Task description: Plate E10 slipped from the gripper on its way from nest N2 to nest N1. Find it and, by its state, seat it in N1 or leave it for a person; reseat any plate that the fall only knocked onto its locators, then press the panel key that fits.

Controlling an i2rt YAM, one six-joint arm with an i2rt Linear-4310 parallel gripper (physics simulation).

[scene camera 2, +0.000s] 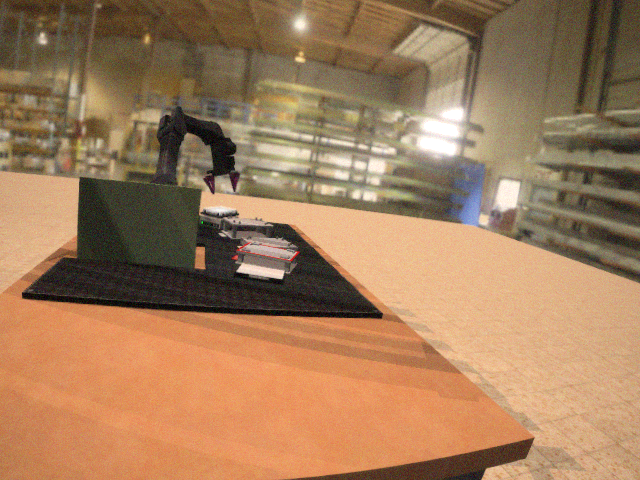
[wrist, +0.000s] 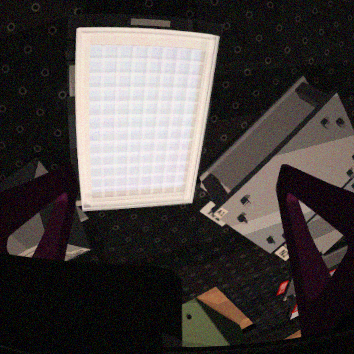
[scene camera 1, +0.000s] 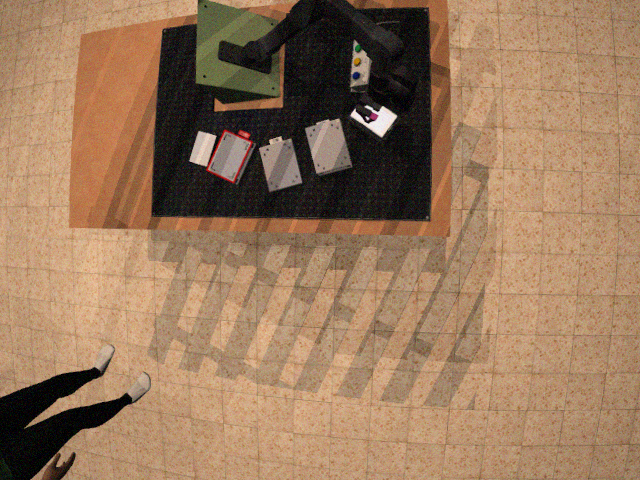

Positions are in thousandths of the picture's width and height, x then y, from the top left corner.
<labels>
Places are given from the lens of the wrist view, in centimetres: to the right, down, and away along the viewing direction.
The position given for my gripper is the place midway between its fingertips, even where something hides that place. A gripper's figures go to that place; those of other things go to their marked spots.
my gripper (wrist: 499, 496): 0, 0, 13
white plate (wrist: 400, 267): -2, -5, 17
button box (wrist: 78, 668): -12, 5, 20
The marked spots on the button box and the white plate are 14 cm apart.
</labels>
